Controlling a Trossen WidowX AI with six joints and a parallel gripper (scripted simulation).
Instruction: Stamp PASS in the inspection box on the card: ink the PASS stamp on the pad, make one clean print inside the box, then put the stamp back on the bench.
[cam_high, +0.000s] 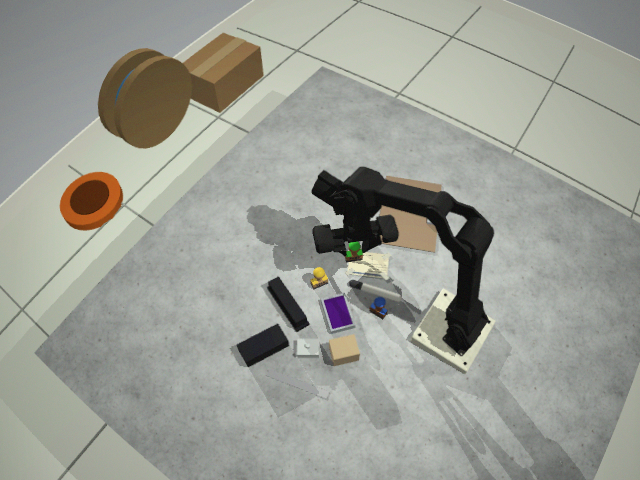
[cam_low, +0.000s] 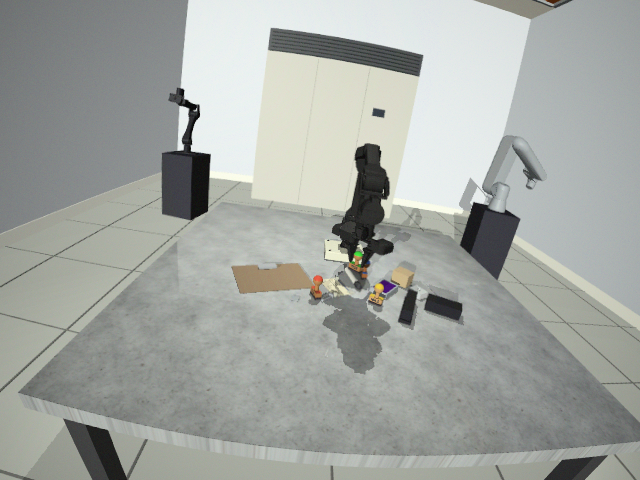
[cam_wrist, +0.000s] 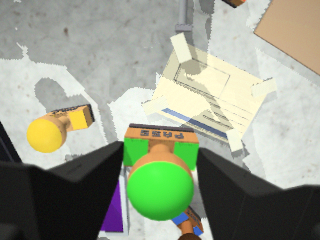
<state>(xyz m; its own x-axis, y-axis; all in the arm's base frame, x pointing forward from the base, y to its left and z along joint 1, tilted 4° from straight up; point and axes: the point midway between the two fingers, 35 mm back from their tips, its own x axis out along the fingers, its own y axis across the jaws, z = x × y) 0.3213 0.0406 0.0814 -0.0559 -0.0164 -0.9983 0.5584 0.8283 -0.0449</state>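
My gripper tip is 1 cm past the cream card, 5 cm to the left of it and 10 cm above it. Also, from my gripper tip: white marker (6 cm behind, 1 cm to the left, 9 cm below); yellow-knobbed stamp (4 cm ahead, 8 cm to the left, 8 cm below); green pass stamp (right at my gripper tip).
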